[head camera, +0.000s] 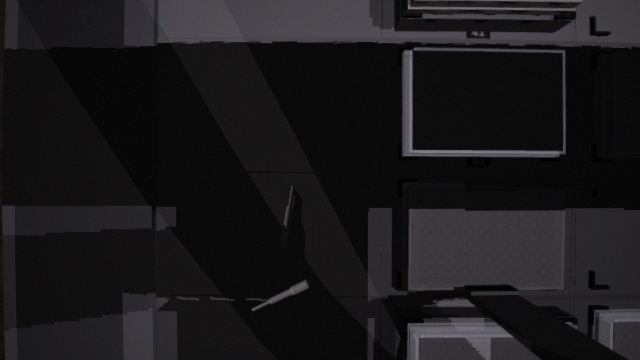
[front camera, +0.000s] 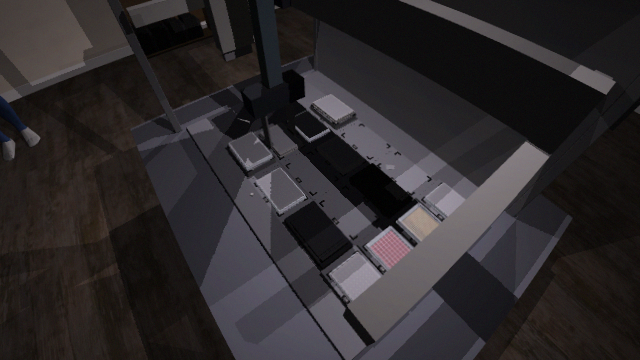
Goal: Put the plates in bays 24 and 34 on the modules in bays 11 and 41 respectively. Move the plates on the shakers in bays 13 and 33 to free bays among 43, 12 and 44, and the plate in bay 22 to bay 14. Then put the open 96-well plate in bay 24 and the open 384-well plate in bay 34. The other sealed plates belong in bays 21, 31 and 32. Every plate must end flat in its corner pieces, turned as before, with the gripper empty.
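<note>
My gripper is down at bay 21, its jaws against both long edges of a pale plate, apparently shut on it. The plate looks level; the far jaw is mostly hidden in the front view. A plate in bay 31 lies in shadow. The bay 32 plate is very dark. Plates sit on the bay 41 module and bay 11 module. Others are in bay 12, bay 14 and bay 44. The pink plate is in bay 24, the beige one in bay 34.
Dark shakers stand in bay 13 and bay 33. A pale beam crosses in front of the fourth-column plates. Two thin pen-like items lie left of the bays. A small pale piece lies near the rear bays.
</note>
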